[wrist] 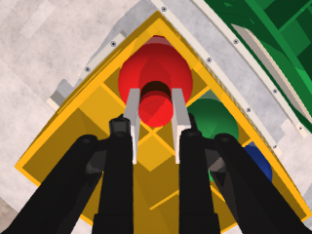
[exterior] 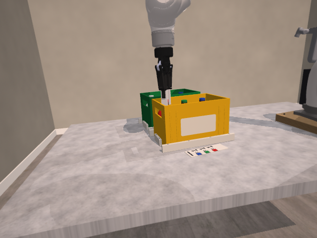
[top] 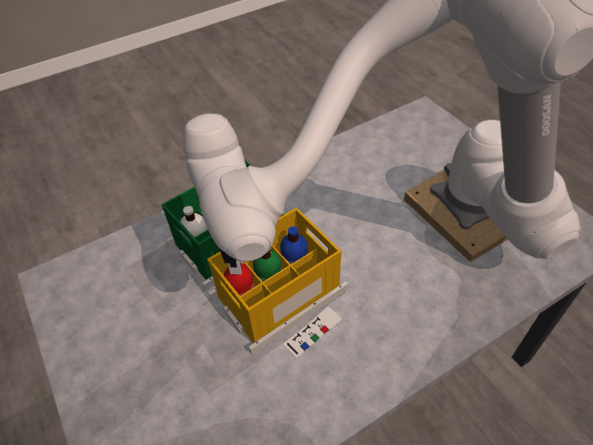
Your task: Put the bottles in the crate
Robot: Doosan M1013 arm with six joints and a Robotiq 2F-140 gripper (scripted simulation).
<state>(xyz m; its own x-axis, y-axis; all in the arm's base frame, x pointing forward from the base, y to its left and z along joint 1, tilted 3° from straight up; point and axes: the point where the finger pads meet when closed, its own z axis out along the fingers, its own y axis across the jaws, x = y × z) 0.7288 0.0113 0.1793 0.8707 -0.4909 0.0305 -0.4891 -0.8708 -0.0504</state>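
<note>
My hand is 8 cm above the red-capped bottle. From my hand the other things lie so: green bottle (8 cm behind, 2 cm to the right, 10 cm below); then yellow crate (9 cm behind, 2 cm to the left, 10 cm below); then blue bottle (17 cm behind, 4 cm to the right, 10 cm below).
</note>
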